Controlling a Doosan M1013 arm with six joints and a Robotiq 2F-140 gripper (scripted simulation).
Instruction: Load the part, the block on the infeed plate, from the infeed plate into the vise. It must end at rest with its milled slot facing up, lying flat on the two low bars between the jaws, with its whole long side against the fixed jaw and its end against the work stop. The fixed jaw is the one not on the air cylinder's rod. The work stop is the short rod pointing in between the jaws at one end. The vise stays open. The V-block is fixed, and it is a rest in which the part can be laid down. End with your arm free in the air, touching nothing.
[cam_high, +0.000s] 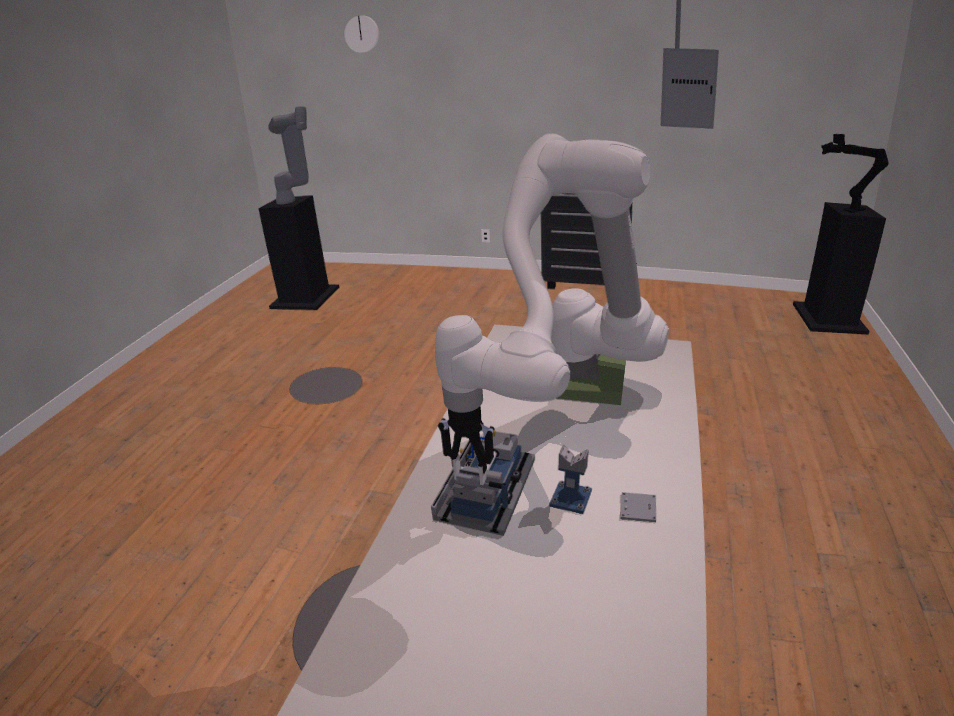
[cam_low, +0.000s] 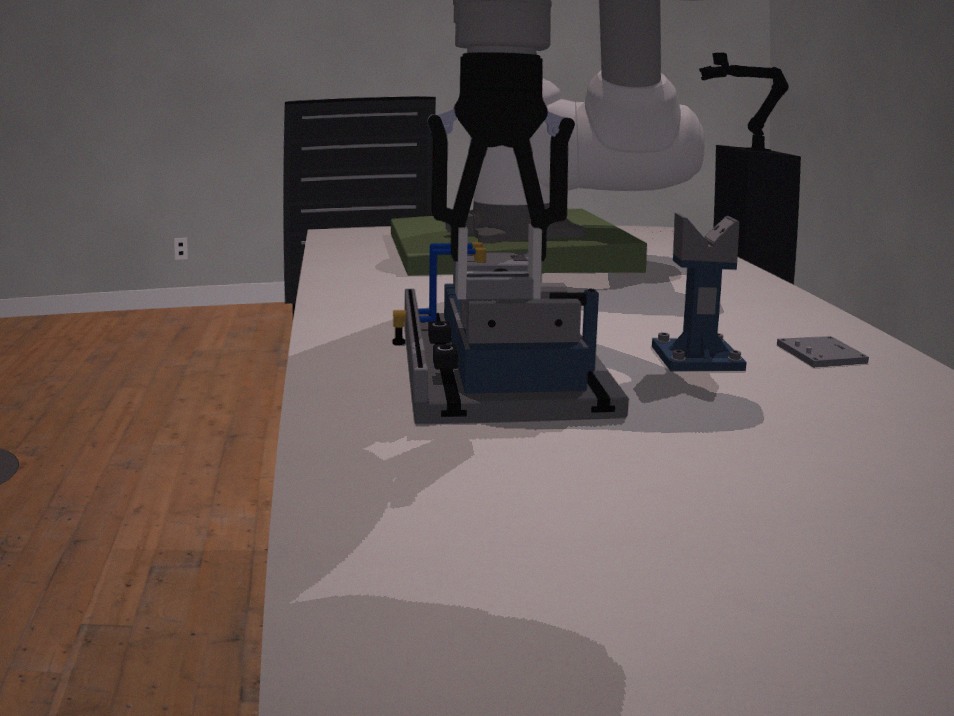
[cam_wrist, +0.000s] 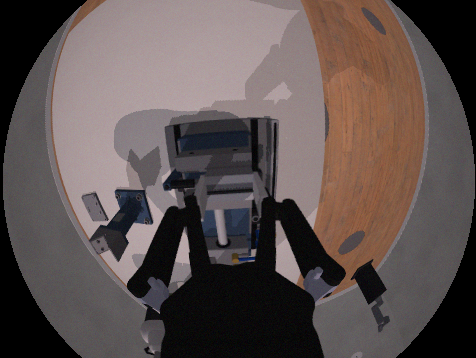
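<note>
Right now the grey part is 2 cm below my hand. Round my hand: vise (8 cm below, 7 cm behind, 3 cm to the left).
</note>
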